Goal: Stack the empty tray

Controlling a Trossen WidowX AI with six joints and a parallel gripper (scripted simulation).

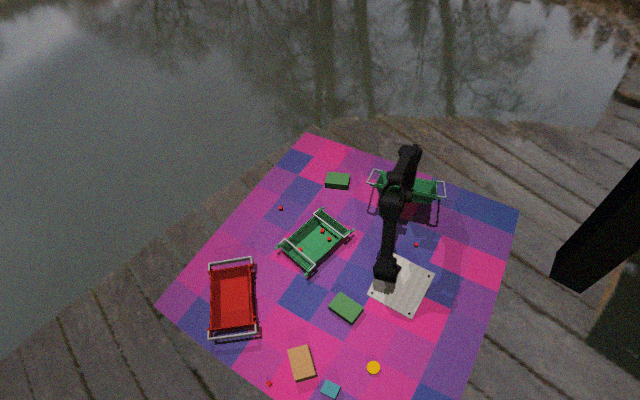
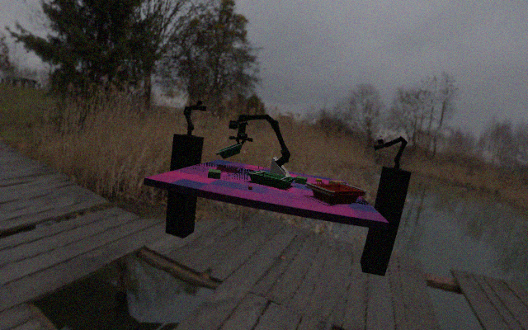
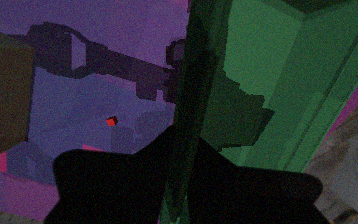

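My gripper tip is now 8 cm to the left of the green tray, 3 cm short of it and 1 cm above it. Also, from my gripper tip: yellow disc 65 cm to the left, 27 cm behind, 17 cm below; then tan block 79 cm to the left, 15 cm below, 4 cm behind; then teal block 81 cm to the left, 19 cm behind, 15 cm below.
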